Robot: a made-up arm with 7 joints. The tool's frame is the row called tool. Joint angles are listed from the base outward. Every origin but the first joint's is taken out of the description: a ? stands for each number. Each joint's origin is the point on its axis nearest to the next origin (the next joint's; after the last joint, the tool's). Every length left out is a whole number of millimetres.
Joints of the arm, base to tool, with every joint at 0 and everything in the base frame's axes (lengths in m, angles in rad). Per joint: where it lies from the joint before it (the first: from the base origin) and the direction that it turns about. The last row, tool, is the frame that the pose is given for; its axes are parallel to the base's.
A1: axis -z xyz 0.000 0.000 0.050
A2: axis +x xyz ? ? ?
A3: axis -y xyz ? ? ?
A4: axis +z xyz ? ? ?
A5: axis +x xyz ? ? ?
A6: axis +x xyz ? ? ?
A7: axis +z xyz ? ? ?
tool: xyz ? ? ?
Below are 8 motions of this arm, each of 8 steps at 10 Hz.
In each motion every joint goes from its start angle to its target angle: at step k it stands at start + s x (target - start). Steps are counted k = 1, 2, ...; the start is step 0. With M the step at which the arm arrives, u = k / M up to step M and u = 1 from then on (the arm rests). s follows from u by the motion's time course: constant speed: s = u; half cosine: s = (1 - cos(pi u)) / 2; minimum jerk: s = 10 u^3 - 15 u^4 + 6 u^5.
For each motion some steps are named. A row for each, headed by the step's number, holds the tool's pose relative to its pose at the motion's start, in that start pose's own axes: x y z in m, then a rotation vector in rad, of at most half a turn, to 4 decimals.
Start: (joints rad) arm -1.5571 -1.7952 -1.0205 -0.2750 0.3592 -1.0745 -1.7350
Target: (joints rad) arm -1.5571 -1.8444 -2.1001 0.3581 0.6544 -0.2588 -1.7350
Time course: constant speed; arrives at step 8
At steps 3, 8:
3: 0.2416 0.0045 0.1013 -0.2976 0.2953 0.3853
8: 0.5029 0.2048 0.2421 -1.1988 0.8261 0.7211

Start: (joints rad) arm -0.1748 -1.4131 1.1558 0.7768 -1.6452 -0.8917 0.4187
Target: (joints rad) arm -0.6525 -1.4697 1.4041 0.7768 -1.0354 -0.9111 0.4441
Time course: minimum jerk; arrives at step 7
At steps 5, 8:
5: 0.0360 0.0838 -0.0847 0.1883 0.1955 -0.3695
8: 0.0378 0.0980 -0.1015 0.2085 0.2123 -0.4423

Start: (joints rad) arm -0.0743 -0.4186 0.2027 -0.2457 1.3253 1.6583 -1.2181
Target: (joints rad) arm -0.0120 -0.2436 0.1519 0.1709 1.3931 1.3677 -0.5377
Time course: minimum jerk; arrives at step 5
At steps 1, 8:
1: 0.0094 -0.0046 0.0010 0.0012 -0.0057 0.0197
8: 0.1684 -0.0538 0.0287 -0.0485 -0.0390 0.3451

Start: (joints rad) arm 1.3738 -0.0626 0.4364 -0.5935 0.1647 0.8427 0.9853
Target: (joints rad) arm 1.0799 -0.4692 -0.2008 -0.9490 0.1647 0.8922 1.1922
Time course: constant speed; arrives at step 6
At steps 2, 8:
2: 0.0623 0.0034 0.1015 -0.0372 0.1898 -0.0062
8: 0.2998 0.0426 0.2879 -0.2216 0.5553 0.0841

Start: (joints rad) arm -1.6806 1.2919 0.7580 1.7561 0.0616 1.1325 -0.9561
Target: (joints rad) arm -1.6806 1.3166 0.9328 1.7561 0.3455 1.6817 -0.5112
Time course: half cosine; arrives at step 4
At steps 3, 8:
3: 0.1607 0.0060 -0.1650 0.4178 0.3805 0.3556
8: 0.1763 0.0190 -0.1972 0.5057 0.4295 0.4130

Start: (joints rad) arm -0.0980 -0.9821 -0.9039 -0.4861 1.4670 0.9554 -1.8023
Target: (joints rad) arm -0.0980 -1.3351 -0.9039 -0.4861 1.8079 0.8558 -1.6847
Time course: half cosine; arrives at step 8
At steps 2, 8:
2: 0.0103 -0.0077 -0.0076 0.0129 0.0102 0.0579
8: 0.0732 -0.0291 -0.0552 0.0631 0.0584 0.4037

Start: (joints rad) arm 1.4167 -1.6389 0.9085 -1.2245 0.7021 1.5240 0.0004
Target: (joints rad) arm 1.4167 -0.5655 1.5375 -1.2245 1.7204 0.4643 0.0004
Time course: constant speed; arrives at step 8
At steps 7, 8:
7: -0.1653 -0.2507 -0.2496 0.5664 -0.8042 0.3905
8: -0.1516 -0.2536 -0.2744 0.6211 -0.9164 0.4799

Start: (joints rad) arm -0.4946 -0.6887 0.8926 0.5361 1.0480 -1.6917 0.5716
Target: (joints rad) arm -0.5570 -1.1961 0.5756 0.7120 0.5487 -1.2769 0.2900
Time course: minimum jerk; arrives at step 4
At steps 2, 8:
2: -0.0099 -0.0677 0.0311 -0.0974 0.0314 0.2087
8: -0.0033 -0.1402 0.0810 -0.2022 0.0728 0.4048

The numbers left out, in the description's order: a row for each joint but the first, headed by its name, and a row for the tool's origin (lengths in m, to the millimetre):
A2: -0.087 0.055 0.000
A3: 0.000 -0.276 -0.037
A4: -0.188 0.000 -0.279
A5: 0.028 -0.013 0.000
A6: 0.000 -0.069 -0.021
A7: 0.000 -0.010 0.111
tool: 0.048 -0.336 0.000

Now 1 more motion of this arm.
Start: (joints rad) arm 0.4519 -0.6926 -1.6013 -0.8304 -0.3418 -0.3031 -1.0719
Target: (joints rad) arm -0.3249 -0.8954 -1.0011 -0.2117 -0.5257 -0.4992 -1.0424
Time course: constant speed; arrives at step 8
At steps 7, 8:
7: 0.0296 0.3121 -0.1370 0.8461 -0.7153 -0.5038
8: 0.0543 0.3600 -0.1286 0.9448 -0.8452 -0.6142

